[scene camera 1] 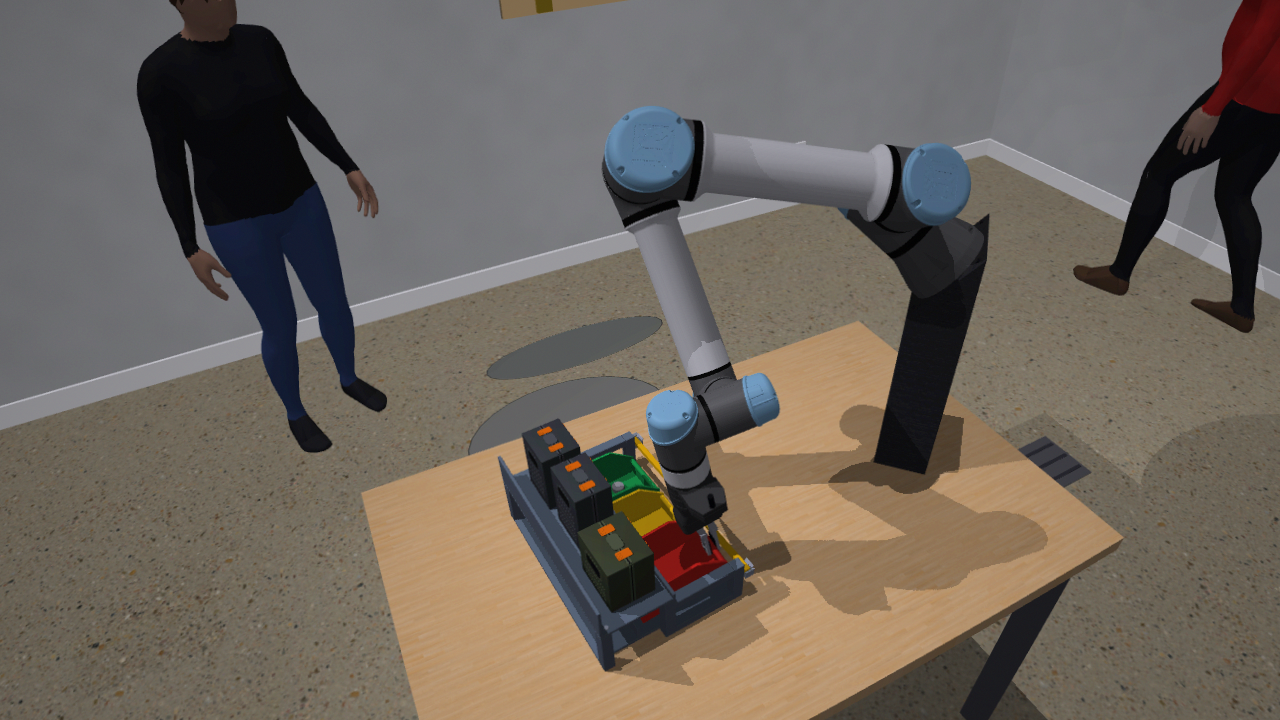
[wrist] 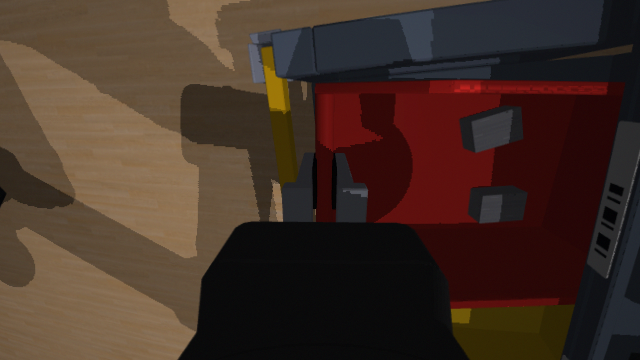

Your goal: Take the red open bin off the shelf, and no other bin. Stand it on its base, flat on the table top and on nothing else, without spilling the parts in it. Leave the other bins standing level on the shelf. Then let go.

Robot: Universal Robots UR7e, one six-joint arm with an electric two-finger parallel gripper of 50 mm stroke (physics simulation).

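Where they show: gripper, fingertip midpoint: (scene camera 1: 711,548) (wrist: 324,170); arm's base at its link origin: (scene camera 1: 949,265).
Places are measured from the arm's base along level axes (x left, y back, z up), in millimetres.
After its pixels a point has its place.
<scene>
The red open bin (scene camera 1: 677,557) {x -106, y -562, z -397 mm} (wrist: 435,170) {x -89, y -585, z -401 mm} is inside the near end of the shelf (scene camera 1: 707,601) {x -15, y -580, z -413 mm} (wrist: 370,45) {x -10, y -562, z -344 mm}, behind its yellow front rail (scene camera 1: 739,558) {x -14, y -504, z -365 mm} (wrist: 277,92) {x -14, y -507, z -365 mm}. It looks about level; whether its base touches the shelf board is hidden. In the wrist view, one grey metal part (wrist: 492,129) {x -69, y -620, z -392 mm} and a second grey part (wrist: 497,205) {x -120, y -618, z -394 mm} lie in it. My gripper (scene camera 1: 706,542) {x -65, y -519, z -370 mm} (wrist: 324,170) {x -65, y -519, z -370 mm} points down and is shut on the bin's front wall, one finger inside and one outside. The yellow bin (scene camera 1: 646,508) {x -231, y -521, z -406 mm} (wrist: 510,320) {x -241, y -626, z -421 mm} is beside it, and the green bin (scene camera 1: 624,465) {x -338, y -482, z -398 mm} stands farther along.
An olive case (scene camera 1: 615,573) {x -61, y -731, z -234 mm} and two dark cases (scene camera 1: 583,501) {x -179, y -693, z -203 mm} (scene camera 1: 547,461) {x -293, y -678, z -210 mm} stand on the shelf behind the bins. The shelf's end wall is close beside the red bin. The wooden table (scene camera 1: 483,644) {x -218, y -900, z -430 mm} (wrist: 125,125) {x 11, y -324, z -429 mm} extends in front of the rail. Two people stand away from the table.
</scene>
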